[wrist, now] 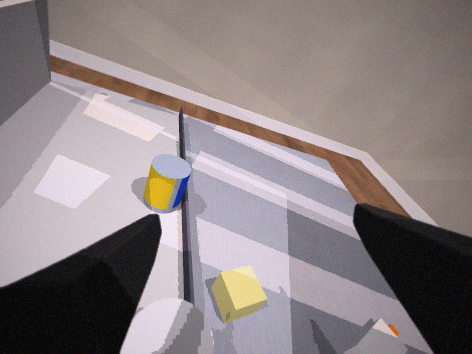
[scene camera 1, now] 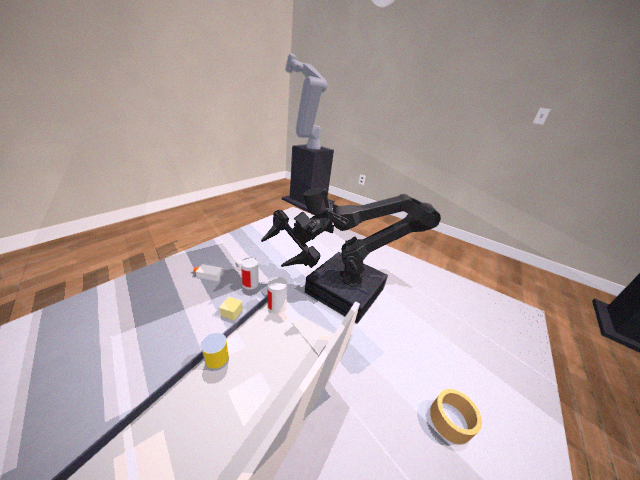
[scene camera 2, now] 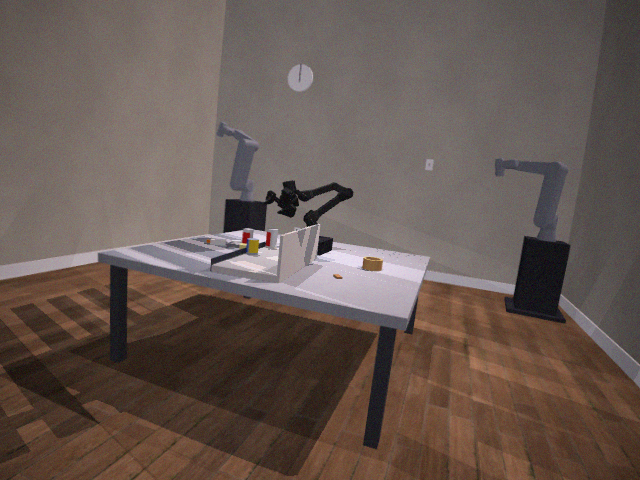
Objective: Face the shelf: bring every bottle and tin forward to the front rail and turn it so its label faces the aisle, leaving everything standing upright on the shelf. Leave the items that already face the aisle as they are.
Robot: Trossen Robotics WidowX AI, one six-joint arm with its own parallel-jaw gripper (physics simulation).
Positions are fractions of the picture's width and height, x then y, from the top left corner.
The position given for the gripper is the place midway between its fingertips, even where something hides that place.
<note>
The gripper (scene camera 1: 0.42, 0.53) is open and holds nothing. Also in view: a yellow block (wrist: 0.51, 0.83). Further things: a yellow tin (scene camera 1: 0.34, 0.72), a white back panel (wrist: 0.07, 0.14), a dark front rail (wrist: 0.40, 0.67) and a white shelf board (wrist: 0.17, 0.45).
The yellow tin also shows in the wrist view (wrist: 0.36, 0.50). The gripper is seen too in the wrist view (wrist: 0.54, 0.61).
</note>
